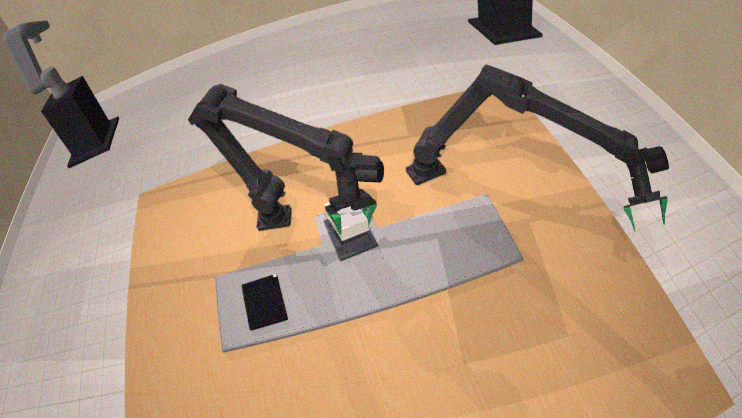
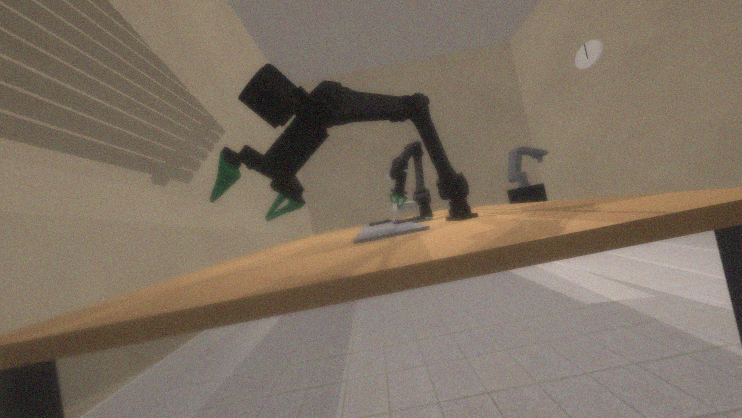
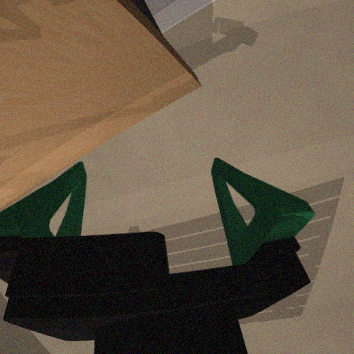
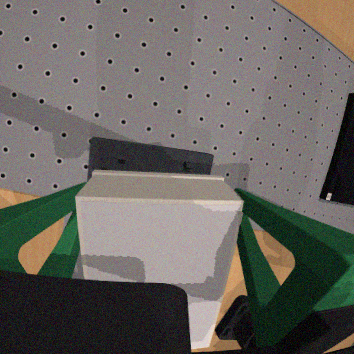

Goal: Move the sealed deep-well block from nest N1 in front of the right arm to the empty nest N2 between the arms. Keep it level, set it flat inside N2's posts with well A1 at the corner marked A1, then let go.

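Places are measured from the left arm's base along level axes (x up, y right, z ahead), in centimetres.
Pixels of known places: left gripper, between the fingertips: (image 1: 649, 227) (image 2: 241, 210) (image 3: 150, 165); right gripper, between the fingertips: (image 1: 353, 229) (image 2: 395, 207) (image 4: 162, 194); left arm's base, origin of its link: (image 1: 426, 171) (image 2: 461, 218); right arm's base, origin of its link: (image 1: 274, 219) (image 4: 249, 315).
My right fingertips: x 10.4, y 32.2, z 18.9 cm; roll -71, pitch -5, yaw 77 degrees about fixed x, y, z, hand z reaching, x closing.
Note:
For each thing: its middle in the pictures, then the offset to it from my right fingertips. Level surfaces: height alone.
- white deep-well block, middle of its body: (image 4: 156, 270) (image 1: 346, 216) (image 2: 405, 206) dx -0.3, dy +0.3, dz -5.6 cm
- dark grey nest N2, middle of its body: (image 4: 145, 224) (image 1: 349, 232) (image 2: 408, 219) dx -8.0, dy +0.6, dz -5.9 cm
- Nest N1, middle of its body: (image 1: 263, 301) dx -8.2, dy +33.1, dz +5.2 cm
- grey perforated board, height of its surface: dx -9.1 cm
- wooden table, height of its surface: dx -10.4 cm
- small white mark, middle of its body: (image 4: 328, 196) (image 1: 274, 275) dx -7.9, dy +27.0, dz -1.8 cm
The white deep-well block (image 1: 354, 229) (image 4: 155, 235) is between the green fingers of my right gripper (image 1: 354, 223) (image 4: 162, 194), over the dark grey nest N2 (image 1: 358, 250) (image 4: 150, 154) between the arms. It looks about level. The near rim of N2 shows past the block's edge; the rest of N2 is hidden. I cannot tell whether the block's underside touches N2, and neither well A1 nor the A1 mark can be made out. Nest N1 (image 1: 264, 303) (image 4: 342, 160) is a black rectangle without a block. My left gripper (image 1: 649, 226) (image 2: 239, 209) (image 3: 150, 165) is open and empty, far from the block.
A grey perforated board (image 1: 405, 264) (image 4: 150, 75) lies under both nests on the wooden table (image 1: 394, 358) (image 2: 311, 270) (image 3: 75, 75). A small white mark (image 1: 275, 275) (image 4: 328, 196) sits at a corner of N1. A grey arm on a black pedestal (image 1: 77, 122) stands beyond the table.

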